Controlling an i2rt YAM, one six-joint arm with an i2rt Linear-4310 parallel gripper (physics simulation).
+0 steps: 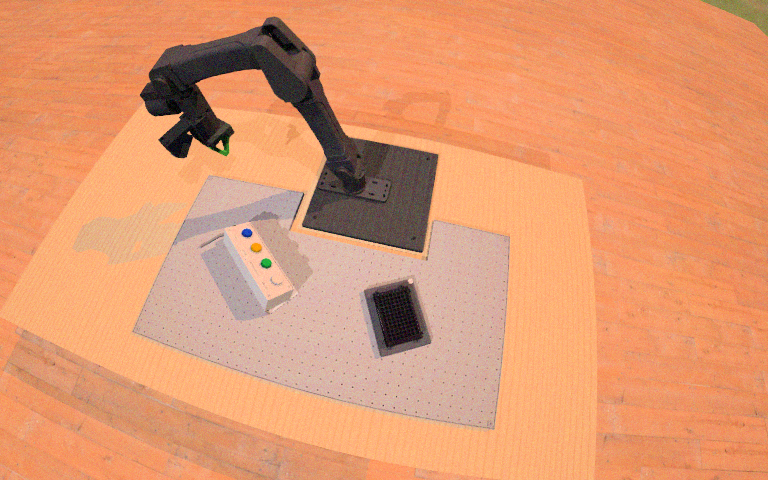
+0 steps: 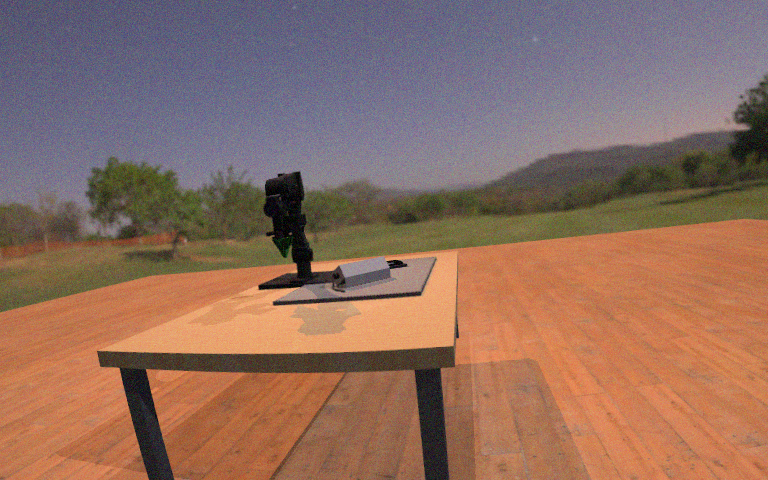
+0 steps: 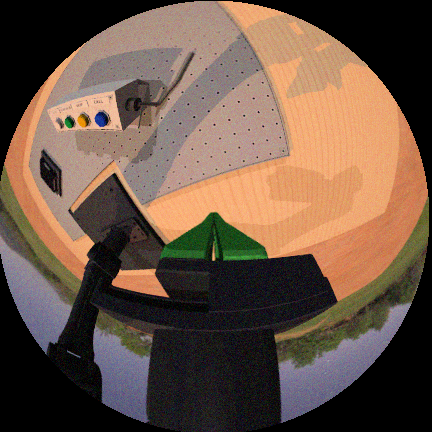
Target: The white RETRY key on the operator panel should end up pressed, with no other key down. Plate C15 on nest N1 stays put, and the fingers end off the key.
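Frame: origin at the arm's base, x ahead, y left, z up, level; millimetres.
Seen in the pictures: gripper, fingertip midpoint: [image 1: 227, 154] [image 2: 285, 257] [image 3: 213, 217]; arm's base, origin of the base link: [image 1: 354, 186] [image 2: 305, 279] [image 3: 121, 232].
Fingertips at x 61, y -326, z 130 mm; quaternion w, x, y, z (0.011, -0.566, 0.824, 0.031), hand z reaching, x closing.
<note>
Offsets run from my fingertips to a thing's middle. "*": to the spot under its first point. Level surfaces: height alone.
The operator panel {237 mm ahead, 159 mm left, 93 mm down} [image 1: 258, 270] [image 2: 365, 273] [image 3: 119, 107] is a pale box with a slanted face. Its white RETRY key {267 mm ahead, 231 mm left, 71 mm down} [image 1: 275, 280] [image 3: 60, 123] is at the end nearest the nest; how deep it sits is too small to tell. The green key {235 mm ahead, 192 mm left, 71 mm down} [image 1: 266, 263] [image 3: 69, 122], orange key {204 mm ahead, 153 mm left, 71 mm down} [image 1: 256, 247] [image 3: 83, 120] and blue key {173 mm ahead, 114 mm left, 71 mm down} [image 1: 246, 232] [image 3: 101, 119] follow in a row. The dark plate C15 {271 mm ahead, 517 mm left, 116 mm down} [image 1: 398, 315] [image 3: 48, 171] sits on nest N1 {* 298 mm ahead, 587 mm left, 123 mm down} [image 1: 424, 333]. My gripper [image 1: 226, 152] [image 2: 284, 254] [image 3: 213, 217] is shut and empty, raised well away from the panel on its blue-key side.
The perforated grey board {134 mm down} [image 1: 317, 350] [image 2: 404, 285] [image 3: 235, 120] carries the panel and nest. A cable {* 196 mm ahead, 11 mm right, 129 mm down} [image 1: 212, 240] [image 3: 175, 84] leaves the panel's blue-key end. The arm stands on a dark base plate [image 1: 396, 220] [image 2: 271, 283] [image 3: 100, 205] beside the board, on the wooden table {147 mm down} [image 1: 543, 271] [image 2: 226, 339].
</note>
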